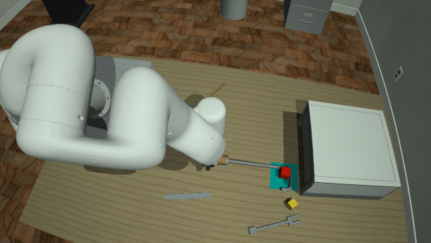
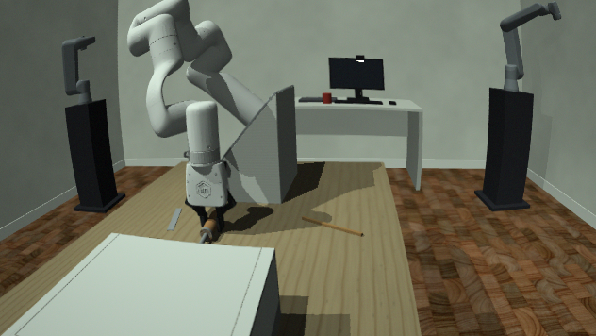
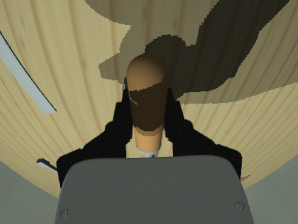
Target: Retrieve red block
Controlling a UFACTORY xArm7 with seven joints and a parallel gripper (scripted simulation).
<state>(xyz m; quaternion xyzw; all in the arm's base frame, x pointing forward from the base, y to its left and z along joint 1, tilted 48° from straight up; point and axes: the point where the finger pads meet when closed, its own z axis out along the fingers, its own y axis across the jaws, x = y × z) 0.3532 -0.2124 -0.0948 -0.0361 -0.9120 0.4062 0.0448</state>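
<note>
My gripper is now 12 cm short of the hook tool, 4 cm to the left of it and 1 cm above it. Also, from my hand: red block 25 cm ahead, 3 cm to the right, 1 cm below; then teal square 25 cm ahead, 3 cm to the right, 2 cm below; then flat grey bar 13 cm to the right, 6 cm behind, 2 cm below.
</note>
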